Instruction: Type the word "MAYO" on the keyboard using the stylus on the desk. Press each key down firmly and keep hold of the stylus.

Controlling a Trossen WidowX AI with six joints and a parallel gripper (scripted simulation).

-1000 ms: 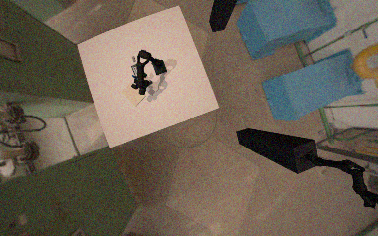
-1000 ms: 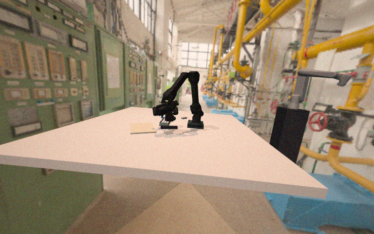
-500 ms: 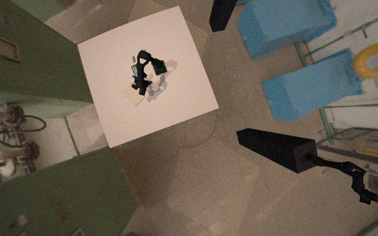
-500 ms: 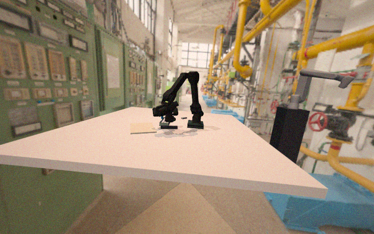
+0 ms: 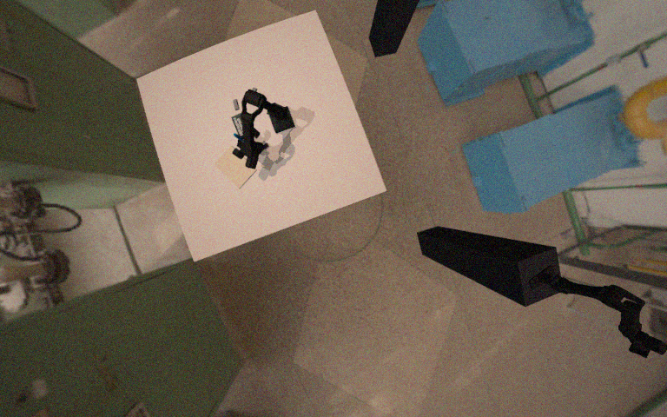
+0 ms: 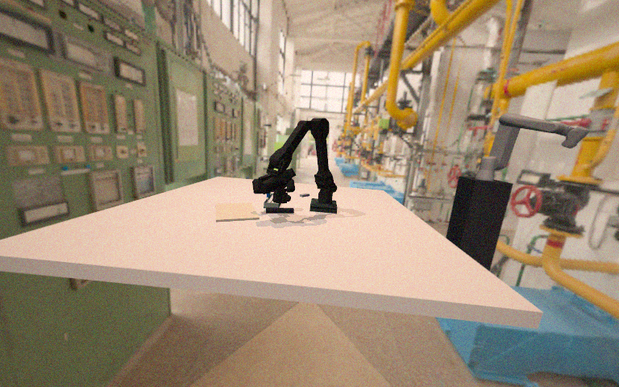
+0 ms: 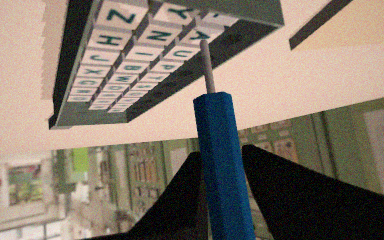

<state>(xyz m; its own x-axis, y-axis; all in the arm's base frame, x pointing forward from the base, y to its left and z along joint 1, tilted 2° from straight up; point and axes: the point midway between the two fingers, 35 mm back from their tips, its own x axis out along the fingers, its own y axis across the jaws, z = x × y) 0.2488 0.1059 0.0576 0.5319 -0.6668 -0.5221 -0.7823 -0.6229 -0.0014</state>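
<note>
Right now my gripper tip is 1 cm above the blue stylus. Round my gripper tip: small black bar: 8 cm to the left, 8 cm behind, 6 cm below; then small grey block: 25 cm to the right, 7 cm below; then tan pad: 13 cm to the left, 10 cm ahead, 7 cm below.
</note>
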